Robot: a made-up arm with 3 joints. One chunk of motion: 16 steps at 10 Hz.
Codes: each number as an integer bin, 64 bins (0 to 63) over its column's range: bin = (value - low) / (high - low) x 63, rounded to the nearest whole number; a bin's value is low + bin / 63 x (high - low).
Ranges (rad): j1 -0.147..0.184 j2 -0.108..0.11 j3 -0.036..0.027
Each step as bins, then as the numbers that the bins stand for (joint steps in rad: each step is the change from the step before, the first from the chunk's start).
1 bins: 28 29 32
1 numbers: 0.00011 -0.00765 -0.00400
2 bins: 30 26 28
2 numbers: 0.01062 -0.01803 -0.00800
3 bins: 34 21 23
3 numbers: 0.03163 -0.03533 -0.01300
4 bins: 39 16 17
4 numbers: 0.05790 -0.05263 -0.01900
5 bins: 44 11 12
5 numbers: 0.08417 -0.06994 -0.02400
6 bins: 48 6 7
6 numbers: 0.10519 -0.08724 -0.02900
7 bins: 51 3 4
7 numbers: 0.12095 -0.09762 -0.03200
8 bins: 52 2 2
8 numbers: 0.12621 -0.10108 -0.03400
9 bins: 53 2 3
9 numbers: 0.13146 -0.10108 -0.03300
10 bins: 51 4 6
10 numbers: 0.12095 -0.09416 -0.03000
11 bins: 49 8 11
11 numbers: 0.11044 -0.08032 -0.02500
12 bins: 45 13 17
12 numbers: 0.08943 -0.06302 -0.01900
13 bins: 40 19 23
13 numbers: 0.06316 -0.04225 -0.01300
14 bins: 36 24 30
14 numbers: 0.04214 -0.02495 -0.00600
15 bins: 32 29 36
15 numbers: 0.02113 -0.00765 0.00000
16 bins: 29 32 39
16 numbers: 0.00537 0.00273 0.00300
